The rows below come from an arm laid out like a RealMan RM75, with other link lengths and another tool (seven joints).
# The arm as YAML. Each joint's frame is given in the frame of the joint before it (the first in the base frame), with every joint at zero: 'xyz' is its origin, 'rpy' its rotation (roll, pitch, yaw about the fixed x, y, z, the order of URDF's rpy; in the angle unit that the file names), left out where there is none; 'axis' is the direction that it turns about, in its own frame. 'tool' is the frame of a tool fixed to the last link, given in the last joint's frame.
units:
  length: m
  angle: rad
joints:
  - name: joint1
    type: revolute
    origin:
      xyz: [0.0, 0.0, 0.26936]
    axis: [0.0, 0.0, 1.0]
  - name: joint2
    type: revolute
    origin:
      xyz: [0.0, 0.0, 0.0]
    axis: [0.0, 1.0, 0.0]
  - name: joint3
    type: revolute
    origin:
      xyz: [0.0, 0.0, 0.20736]
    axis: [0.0, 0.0, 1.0]
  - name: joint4
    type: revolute
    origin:
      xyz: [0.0, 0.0, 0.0]
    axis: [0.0, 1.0, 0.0]
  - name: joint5
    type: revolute
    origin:
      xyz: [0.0, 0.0, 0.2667]
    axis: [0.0, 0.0, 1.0]
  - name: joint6
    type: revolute
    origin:
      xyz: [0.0, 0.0, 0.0]
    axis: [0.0, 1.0, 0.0]
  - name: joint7
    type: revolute
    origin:
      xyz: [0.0, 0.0, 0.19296]
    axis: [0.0, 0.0, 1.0]
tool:
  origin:
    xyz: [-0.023, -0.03, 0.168]
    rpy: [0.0, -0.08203, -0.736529]
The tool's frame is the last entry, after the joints.
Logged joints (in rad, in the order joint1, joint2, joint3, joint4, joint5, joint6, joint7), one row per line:
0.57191 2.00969 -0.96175 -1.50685 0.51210 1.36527 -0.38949
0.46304 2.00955 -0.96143 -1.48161 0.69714 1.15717 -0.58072
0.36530 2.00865 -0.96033 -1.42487 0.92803 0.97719 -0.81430
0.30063 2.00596 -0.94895 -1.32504 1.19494 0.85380 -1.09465
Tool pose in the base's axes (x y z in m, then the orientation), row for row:
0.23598 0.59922 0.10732 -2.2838 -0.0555 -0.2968
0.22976 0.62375 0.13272 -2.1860 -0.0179 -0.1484
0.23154 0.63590 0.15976 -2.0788 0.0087 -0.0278
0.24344 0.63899 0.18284 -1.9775 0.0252 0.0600
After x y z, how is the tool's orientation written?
As angles about the fixed x, y, z axes (roll, pitch, yaw), in radians.
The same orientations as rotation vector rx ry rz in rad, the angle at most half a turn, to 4 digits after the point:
-2.2710 0.3101 -0.2179
-2.1825 0.1521 -0.1035
-2.0785 0.0342 -0.0079
-1.9775 -0.0429 0.0640

